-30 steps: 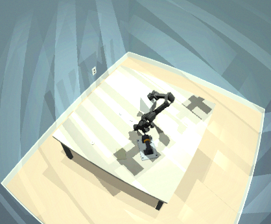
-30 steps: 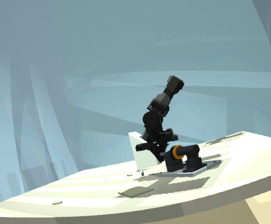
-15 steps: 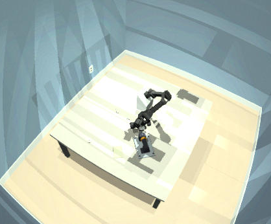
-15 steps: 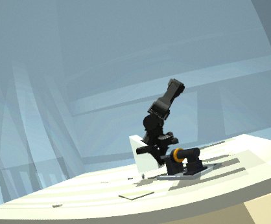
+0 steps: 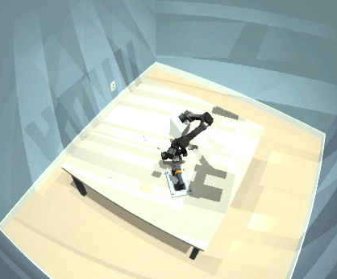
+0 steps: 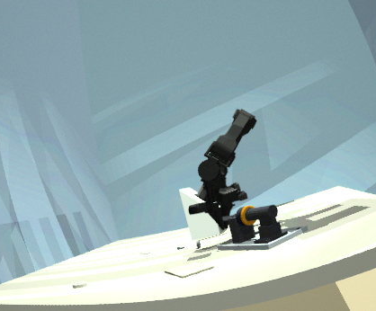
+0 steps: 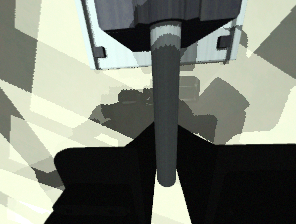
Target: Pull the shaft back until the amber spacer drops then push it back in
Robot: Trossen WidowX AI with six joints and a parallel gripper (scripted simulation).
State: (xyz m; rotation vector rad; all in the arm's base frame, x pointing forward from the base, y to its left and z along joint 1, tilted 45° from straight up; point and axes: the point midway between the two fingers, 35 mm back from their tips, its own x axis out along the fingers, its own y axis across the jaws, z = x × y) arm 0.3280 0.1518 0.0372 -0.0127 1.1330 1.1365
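Now: the grey shaft 5 cm ahead of my gripper tip, 5 cm to the left of it and 3 cm above it. Also, from my gripper tip: flat pale patch: 30 cm ahead, 4 cm to the right, 4 cm below; amber spacer: 10 cm ahead, 10 cm to the left, 3 cm above.
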